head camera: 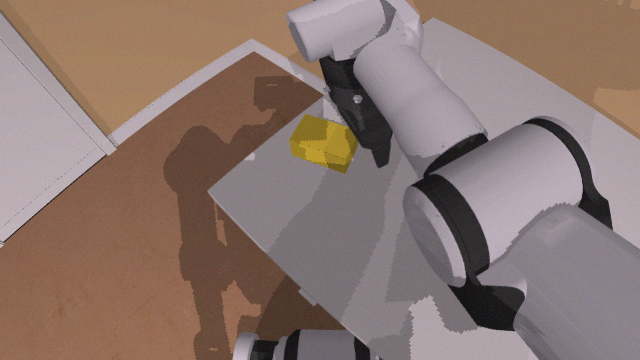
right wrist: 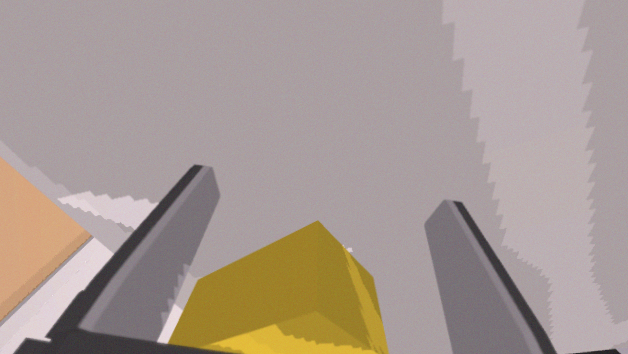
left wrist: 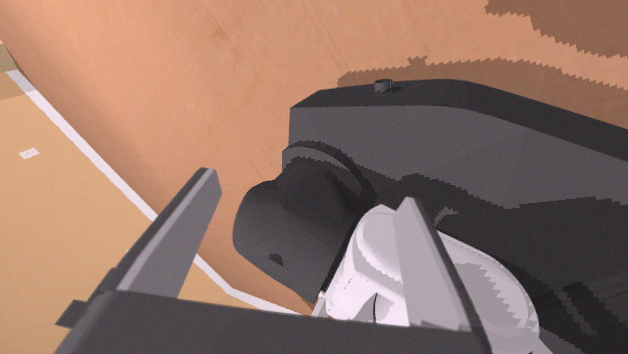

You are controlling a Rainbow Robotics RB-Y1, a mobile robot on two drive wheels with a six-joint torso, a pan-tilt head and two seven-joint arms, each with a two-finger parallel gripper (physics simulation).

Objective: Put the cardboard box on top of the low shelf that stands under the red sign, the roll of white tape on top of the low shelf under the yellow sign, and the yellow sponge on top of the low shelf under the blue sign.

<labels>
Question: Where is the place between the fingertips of my right gripper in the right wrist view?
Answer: At 326, 197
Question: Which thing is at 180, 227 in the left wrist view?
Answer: My left gripper.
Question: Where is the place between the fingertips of my right gripper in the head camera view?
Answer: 367, 141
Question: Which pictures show the yellow sponge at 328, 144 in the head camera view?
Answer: The head camera view and the right wrist view only.
</labels>
